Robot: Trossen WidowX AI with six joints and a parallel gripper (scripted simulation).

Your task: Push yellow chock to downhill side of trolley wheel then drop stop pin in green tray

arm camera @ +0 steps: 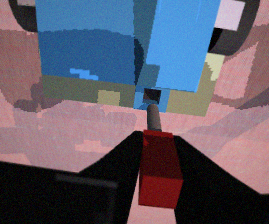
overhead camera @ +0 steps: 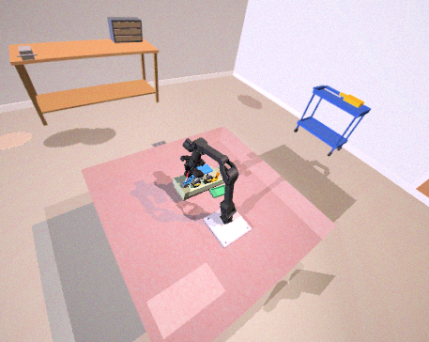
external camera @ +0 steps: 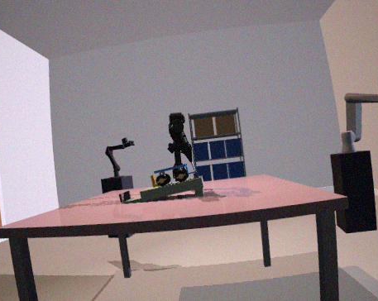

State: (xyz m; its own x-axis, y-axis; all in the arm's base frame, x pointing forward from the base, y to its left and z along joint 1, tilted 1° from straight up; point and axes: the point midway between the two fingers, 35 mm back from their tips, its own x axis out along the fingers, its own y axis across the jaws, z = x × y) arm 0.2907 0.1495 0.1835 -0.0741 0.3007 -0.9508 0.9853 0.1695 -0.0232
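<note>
My gripper tip is 200 mm to the left of the yellow chock and 90 mm above it. The rest, counted from my gripper tip: stop pin (right at my gripper tip); pale green ramp (40 mm ahead, 100 mm to the right, 130 mm below); blue-topped trolley (40 mm ahead, 100 mm to the right, 60 mm below).
</note>
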